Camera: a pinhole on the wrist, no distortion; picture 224 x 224 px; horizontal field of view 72.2 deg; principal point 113.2 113.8 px. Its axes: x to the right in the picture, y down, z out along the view. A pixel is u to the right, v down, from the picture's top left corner.
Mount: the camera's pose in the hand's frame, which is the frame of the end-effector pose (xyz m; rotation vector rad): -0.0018 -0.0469 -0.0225 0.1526 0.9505 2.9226
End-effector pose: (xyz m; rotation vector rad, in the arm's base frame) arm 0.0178 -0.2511 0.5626 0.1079 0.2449 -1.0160
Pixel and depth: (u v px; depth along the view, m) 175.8 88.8 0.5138
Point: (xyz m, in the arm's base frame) 0.2864 -0.0226 0.9373
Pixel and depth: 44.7 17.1 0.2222
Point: 0.2500 -0.2712 0.5905
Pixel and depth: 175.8 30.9 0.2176
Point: 0.1563 -0.1226 0.6606
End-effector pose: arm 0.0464 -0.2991 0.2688 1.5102 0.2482 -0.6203
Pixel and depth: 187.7 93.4 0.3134
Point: -0.0009 -0.4937 0.5006
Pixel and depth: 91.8 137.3 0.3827
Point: 0.1179 -0.6343 0.3486
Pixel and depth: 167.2 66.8 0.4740
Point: 0.0828 -0.5727 0.6538
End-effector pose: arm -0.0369 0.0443 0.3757 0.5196 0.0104 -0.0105
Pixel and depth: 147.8 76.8 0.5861
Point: -0.0906 0.2236 0.9114
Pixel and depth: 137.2 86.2 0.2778
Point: -0.0453 0.0959 0.6067
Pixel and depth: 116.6 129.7 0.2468
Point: -0.0144 0.0158 0.5798
